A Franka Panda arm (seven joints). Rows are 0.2 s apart.
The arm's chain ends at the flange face. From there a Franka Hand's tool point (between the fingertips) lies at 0.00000 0.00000 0.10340 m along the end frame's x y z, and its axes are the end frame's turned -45 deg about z.
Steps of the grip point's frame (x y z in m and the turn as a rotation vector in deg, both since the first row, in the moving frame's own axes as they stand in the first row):
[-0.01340, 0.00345, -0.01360, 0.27, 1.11, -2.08]
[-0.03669, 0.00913, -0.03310, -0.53, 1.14, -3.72]
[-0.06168, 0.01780, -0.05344, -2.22, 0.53, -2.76]
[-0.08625, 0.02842, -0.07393, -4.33, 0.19, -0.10]
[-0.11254, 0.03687, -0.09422, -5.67, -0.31, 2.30]
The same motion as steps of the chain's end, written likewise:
[-0.00808, 0.01369, -0.01358, 0.98, 0.59, -2.08]
[-0.02159, 0.03325, -0.03308, 0.43, 1.18, -3.72]
[-0.03459, 0.05413, -0.05336, -1.20, 1.94, -2.76]
[-0.04666, 0.07581, -0.07363, -2.93, 3.20, -0.10]
[-0.06018, 0.09790, -0.09371, -4.23, 3.79, 2.30]

